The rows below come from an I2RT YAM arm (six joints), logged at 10 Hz.
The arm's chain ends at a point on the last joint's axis. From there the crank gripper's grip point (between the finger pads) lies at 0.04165 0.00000 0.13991 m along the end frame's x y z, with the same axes.
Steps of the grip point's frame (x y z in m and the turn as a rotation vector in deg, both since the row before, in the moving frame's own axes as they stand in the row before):
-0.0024 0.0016 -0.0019 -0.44 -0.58 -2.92
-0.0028 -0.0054 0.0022 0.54 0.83 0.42
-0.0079 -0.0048 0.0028 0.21 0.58 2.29
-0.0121 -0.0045 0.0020 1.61 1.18 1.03
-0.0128 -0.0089 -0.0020 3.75 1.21 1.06
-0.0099 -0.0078 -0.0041 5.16 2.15 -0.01
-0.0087 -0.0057 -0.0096 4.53 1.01 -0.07
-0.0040 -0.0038 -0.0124 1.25 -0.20 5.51
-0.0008 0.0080 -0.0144 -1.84 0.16 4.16
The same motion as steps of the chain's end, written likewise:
-0.0010 0.0026 -0.0023 -0.44 -0.58 -2.92
-0.0048 -0.0044 0.0028 0.54 0.83 0.42
-0.0093 -0.0060 0.0032 0.21 0.58 2.29
-0.0150 -0.0014 0.0029 1.61 1.18 1.03
-0.0158 -0.0006 -0.0008 3.75 1.21 1.06
-0.0151 0.0047 -0.0019 5.16 2.15 -0.01
-0.0112 0.0054 -0.0084 4.53 1.01 -0.07
-0.0035 -0.0047 -0.0126 1.25 -0.20 5.51
-0.0009 0.0005 -0.0142 -1.84 0.16 4.16

